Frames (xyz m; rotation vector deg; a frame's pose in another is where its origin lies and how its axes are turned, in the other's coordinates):
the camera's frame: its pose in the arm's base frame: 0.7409 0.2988 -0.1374 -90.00 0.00 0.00
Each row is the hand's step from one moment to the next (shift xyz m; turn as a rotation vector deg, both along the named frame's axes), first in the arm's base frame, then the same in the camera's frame.
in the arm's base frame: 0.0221 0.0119 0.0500 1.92 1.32 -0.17
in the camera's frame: 0.0221 -0.0500 0.0119 1.92 0.17 1.32
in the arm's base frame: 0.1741 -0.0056 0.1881 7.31 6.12 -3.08
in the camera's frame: 0.1741 -0.1881 -0.0056 7.31 3.08 6.12
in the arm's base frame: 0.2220 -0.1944 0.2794 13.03 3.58 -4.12
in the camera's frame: 0.2220 -0.2794 -0.1944 13.03 4.12 3.58
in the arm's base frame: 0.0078 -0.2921 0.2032 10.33 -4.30 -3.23
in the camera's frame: 0.0078 -0.2032 -0.2921 10.33 3.23 -4.30
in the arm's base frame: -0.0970 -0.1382 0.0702 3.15 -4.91 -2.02
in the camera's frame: -0.0970 -0.0702 -0.1382 3.15 2.02 -4.91
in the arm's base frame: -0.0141 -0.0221 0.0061 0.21 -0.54 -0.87
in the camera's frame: -0.0141 -0.0061 -0.0221 0.21 0.87 -0.54
